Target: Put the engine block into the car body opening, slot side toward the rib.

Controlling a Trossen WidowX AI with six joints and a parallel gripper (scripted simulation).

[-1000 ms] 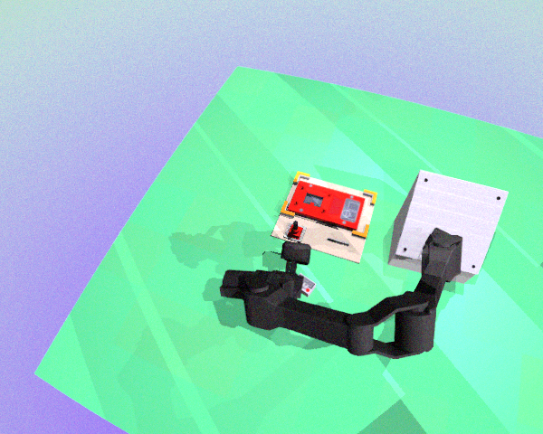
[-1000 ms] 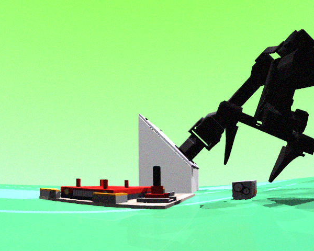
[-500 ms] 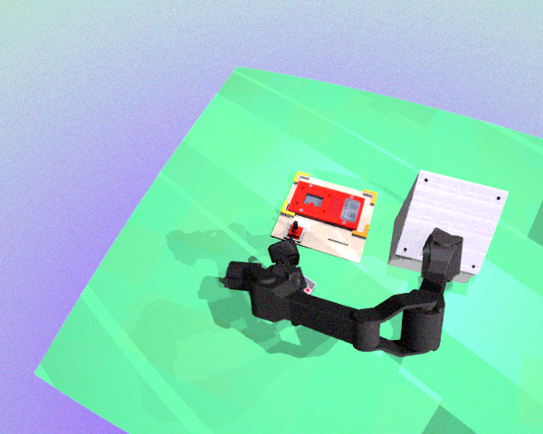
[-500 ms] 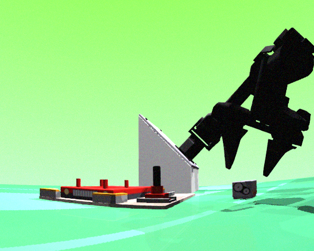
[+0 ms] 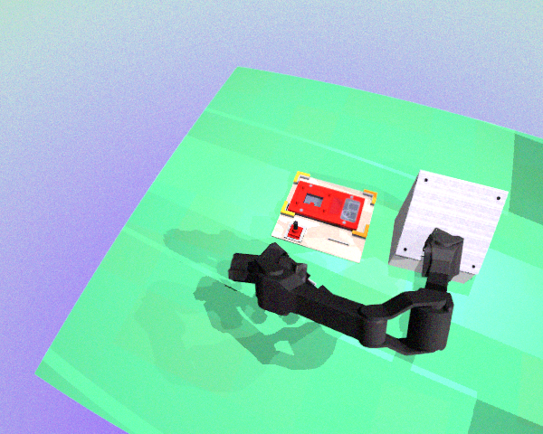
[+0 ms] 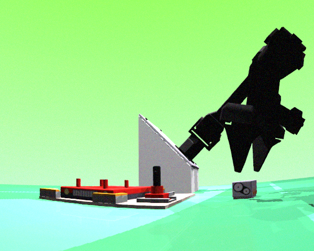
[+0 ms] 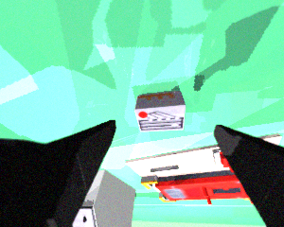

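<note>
Now: the grey engine block 3 cm below my gripper tip and 1 cm to the right of it. The rest, counted from my gripper tip: pale base plate (24 cm to the right, 3 cm below, 3 cm ahead).
</note>
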